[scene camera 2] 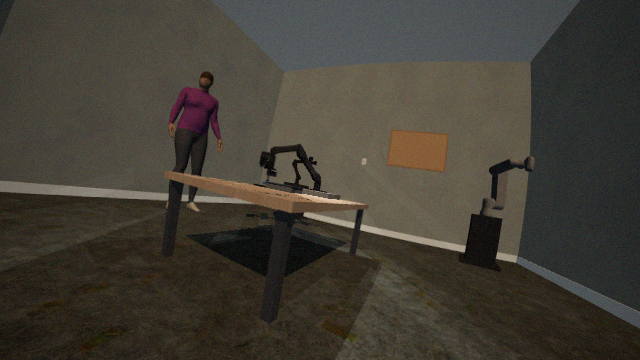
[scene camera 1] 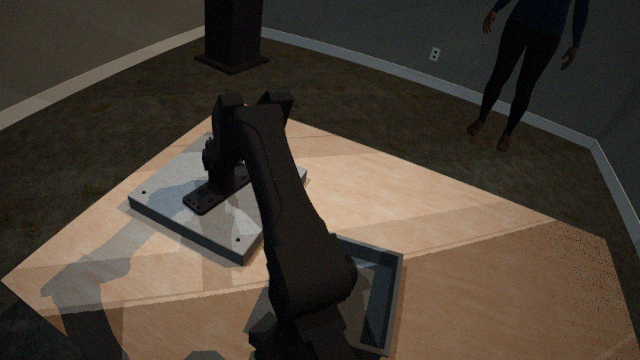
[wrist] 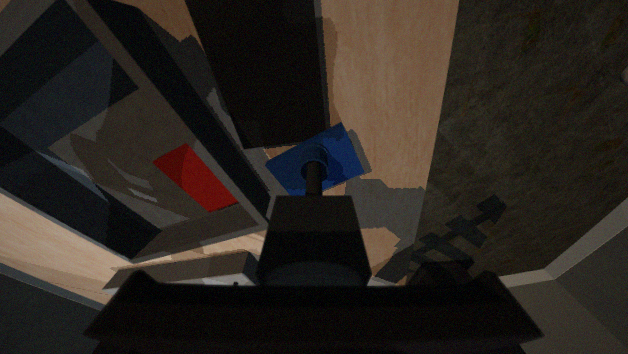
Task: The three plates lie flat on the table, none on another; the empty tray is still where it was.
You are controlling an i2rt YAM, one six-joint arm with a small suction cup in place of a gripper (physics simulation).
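Frame: origin at the arm's base, x right, y ahead, z up, level; metres.
Seen in the pictures: hand, tool point: (wrist: 314, 151); arm's base, link origin: (scene camera 2: 316, 190) (scene camera 1: 222, 188).
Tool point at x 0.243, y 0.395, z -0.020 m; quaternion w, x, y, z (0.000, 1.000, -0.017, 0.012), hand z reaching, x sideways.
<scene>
Offsets run from my tool point to a thing's top centre. Level surfaces: height alone.
My suction cup (wrist: 314, 157) sits on the middle of a blue plate @(dx +0.001, dy -0.015, dz +0.012 m) (wrist: 340, 162) and holds it low over the wooden table @(dz -0.023 m) (wrist: 386, 79) (scene camera 1: 447, 201) (scene camera 2: 268, 196), just outside the tray and near the table's edge. A red plate @(dx -0.139, dy -0.041, dz -0.011 m) (wrist: 194, 175) lies flat inside the dark grey tray @(dx -0.206, dy -0.018, dz +0.027 m) (wrist: 184, 96) (scene camera 1: 394, 286). I see no third plate in any view. In scene camera 1 the arm hides the cup and the plates. In scene camera 2 the arm's head (scene camera 2: 268, 172) is low over the table.
The arm stands on a grey base plate (scene camera 1: 170, 192) next to the tray. A person (scene camera 2: 194, 129) (scene camera 1: 523, 58) stands behind the table. A second robot arm on a dark pedestal (scene camera 2: 485, 237) (scene camera 1: 232, 31) stands by the wall.
</scene>
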